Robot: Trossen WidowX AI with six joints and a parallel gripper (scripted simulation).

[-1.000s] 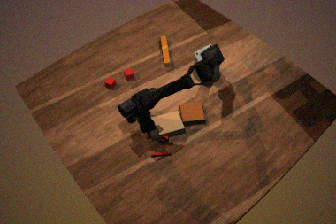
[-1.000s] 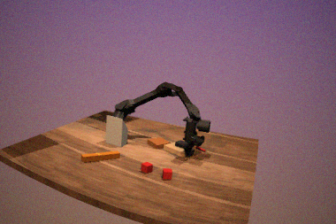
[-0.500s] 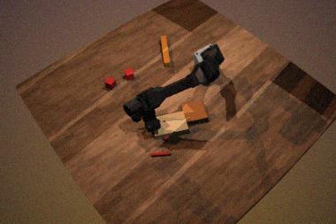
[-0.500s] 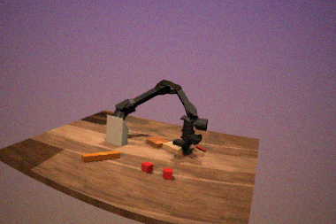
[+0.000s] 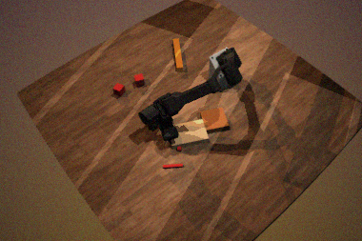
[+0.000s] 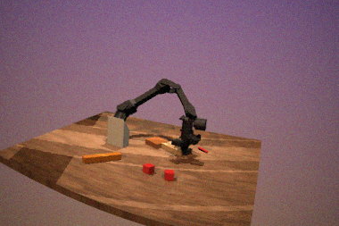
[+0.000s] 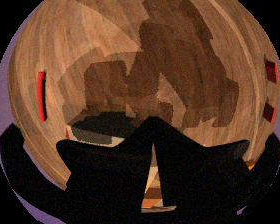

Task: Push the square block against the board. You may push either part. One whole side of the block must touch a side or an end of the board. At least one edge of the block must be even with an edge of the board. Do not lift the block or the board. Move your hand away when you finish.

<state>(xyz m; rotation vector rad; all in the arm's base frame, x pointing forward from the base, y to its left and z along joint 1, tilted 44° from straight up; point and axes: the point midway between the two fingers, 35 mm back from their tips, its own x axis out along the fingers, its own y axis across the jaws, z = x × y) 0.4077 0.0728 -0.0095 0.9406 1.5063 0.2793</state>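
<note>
Right now the tan block is 7 cm to the left of my gripper tip and 6 cm behind it. Also, from my gripper tip: thin red stick: 14 cm to the left, 9 cm ahead, 1 cm below; then long orange bar: 36 cm behind, 32 cm to the right; then orange-brown square block: 20 cm behind, 10 cm to the left.
</note>
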